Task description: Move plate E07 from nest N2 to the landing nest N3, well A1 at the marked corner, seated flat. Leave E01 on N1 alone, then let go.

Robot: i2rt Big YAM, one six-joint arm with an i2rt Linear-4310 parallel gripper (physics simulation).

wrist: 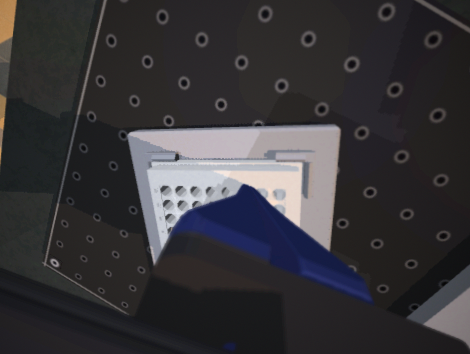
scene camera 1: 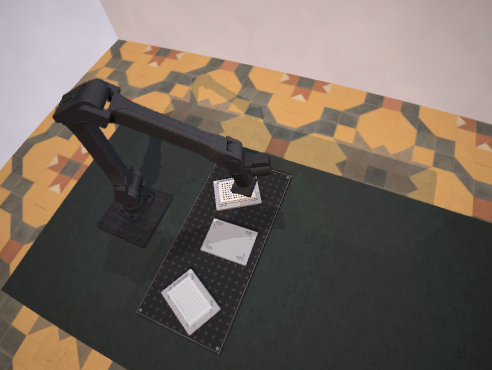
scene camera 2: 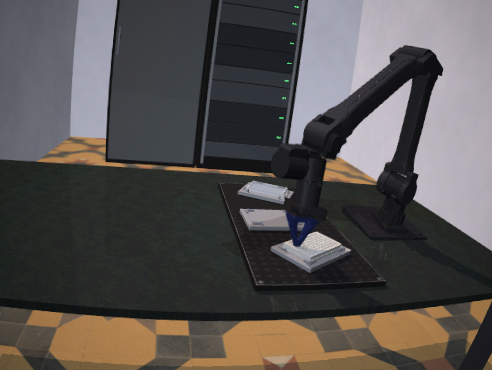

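My gripper [scene camera 1: 243, 191] [scene camera 2: 297, 244] [wrist: 243, 195] is shut and empty. Its blue fingertips are together over a white well plate [scene camera 1: 225, 189] [scene camera 2: 325, 244] [wrist: 225, 176], close to its top, and hide part of the wells. This plate lies in a light grey nest [scene camera 1: 238, 205] [scene camera 2: 300, 262] [wrist: 300, 138] at one end of the board; whether it is seated flat is unclear. A bare nest [scene camera 1: 230, 241] [scene camera 2: 265, 220] with corner clips is in the middle. A second white plate [scene camera 1: 189, 301] [scene camera 2: 266, 189] rests in the nest at the other end. No labels or A1 marks are readable.
The three nests stand in a row on a black perforated board [scene camera 1: 165, 277] [scene camera 2: 250, 277] [wrist: 220, 80]. The arm's base plate [scene camera 1: 116, 226] [scene camera 2: 360, 220] is beside it on the dark green table. A server rack [scene camera 2: 201, 100] stands behind the table.
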